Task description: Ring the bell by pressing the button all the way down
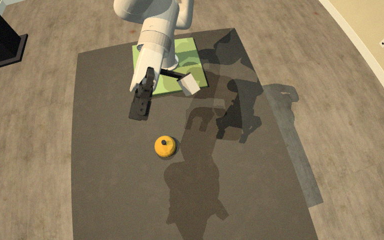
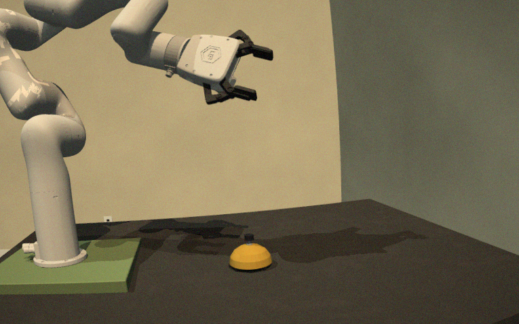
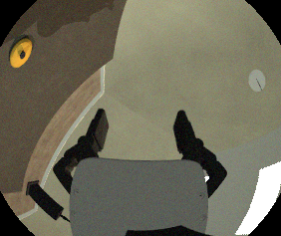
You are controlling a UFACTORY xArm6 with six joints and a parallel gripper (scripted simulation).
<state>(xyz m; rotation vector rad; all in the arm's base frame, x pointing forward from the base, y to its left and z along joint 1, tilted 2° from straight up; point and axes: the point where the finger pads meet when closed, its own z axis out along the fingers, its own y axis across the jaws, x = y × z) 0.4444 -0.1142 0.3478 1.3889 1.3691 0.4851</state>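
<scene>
My hand is 320 mm above the dark button, 30 mm to the right of it and 30 mm past it. The rest, counted from my hand: bell: 330 mm below, 30 mm to the left, 30 mm behind.
</scene>
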